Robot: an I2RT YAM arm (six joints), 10 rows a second.
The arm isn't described. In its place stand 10 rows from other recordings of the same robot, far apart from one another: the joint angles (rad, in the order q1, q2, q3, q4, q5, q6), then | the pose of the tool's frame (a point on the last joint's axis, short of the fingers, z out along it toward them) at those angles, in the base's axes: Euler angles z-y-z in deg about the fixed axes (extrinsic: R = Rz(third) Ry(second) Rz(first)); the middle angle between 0 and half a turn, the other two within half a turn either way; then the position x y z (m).
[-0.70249 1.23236 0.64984 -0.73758 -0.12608 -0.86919] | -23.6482 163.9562 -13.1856 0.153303 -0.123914 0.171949
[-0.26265 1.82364 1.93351 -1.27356 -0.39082 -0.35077] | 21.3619 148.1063 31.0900 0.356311 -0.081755 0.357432
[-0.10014 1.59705 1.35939 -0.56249 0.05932 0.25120] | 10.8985 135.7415 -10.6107 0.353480 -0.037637 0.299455
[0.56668 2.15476 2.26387 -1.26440 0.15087 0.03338] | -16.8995 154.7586 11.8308 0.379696 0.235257 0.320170
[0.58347 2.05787 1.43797 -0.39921 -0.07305 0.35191] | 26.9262 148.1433 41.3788 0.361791 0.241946 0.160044
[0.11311 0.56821 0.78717 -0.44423 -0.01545 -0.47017] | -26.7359 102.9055 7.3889 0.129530 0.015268 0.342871
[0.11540 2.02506 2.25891 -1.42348 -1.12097 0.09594] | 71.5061 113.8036 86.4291 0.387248 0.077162 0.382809
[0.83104 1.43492 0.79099 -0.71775 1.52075 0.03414] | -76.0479 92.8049 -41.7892 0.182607 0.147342 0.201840
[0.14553 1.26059 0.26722 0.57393 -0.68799 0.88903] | 66.7466 108.3372 50.3247 0.210563 0.053709 0.151039
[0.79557 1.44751 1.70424 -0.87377 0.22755 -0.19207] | -20.0976 124.3126 29.7327 0.214236 0.207165 0.432855
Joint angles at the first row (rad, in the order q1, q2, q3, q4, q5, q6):
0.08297 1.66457 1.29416 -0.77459 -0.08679 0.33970
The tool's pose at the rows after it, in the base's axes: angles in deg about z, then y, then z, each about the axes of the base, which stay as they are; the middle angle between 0 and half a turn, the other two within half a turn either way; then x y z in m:
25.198 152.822 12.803 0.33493 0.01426 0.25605
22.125 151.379 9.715 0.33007 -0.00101 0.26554
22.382 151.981 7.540 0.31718 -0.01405 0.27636
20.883 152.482 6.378 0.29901 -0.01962 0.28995
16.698 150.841 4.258 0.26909 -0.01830 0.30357
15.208 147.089 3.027 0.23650 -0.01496 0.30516
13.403 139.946 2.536 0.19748 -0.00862 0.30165
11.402 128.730 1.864 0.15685 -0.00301 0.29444
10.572 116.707 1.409 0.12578 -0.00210 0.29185
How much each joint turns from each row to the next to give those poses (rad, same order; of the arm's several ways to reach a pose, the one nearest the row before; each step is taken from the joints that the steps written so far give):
-0.04958 -0.03778 -0.00002 0.00344 0.00039 -0.06942
-0.04580 -0.03127 0.00000 -0.00571 -0.00039 -0.04426
-0.04158 -0.04541 -0.00040 -0.05570 0.00000 0.00037
-0.02174 -0.06369 -0.00454 -0.06791 0.00077 -0.02821
-0.00191 -0.12130 -0.05494 -0.03547 0.01220 -0.03968
0.00419 -0.14956 -0.11447 0.03167 0.00533 0.00075
0.01833 -0.20447 -0.15563 0.07705 0.00460 -0.00150
0.02481 -0.25177 -0.17279 0.11824 0.01488 0.00191
-0.00035 -0.22161 -0.11864 0.10722 -0.00034 0.00001

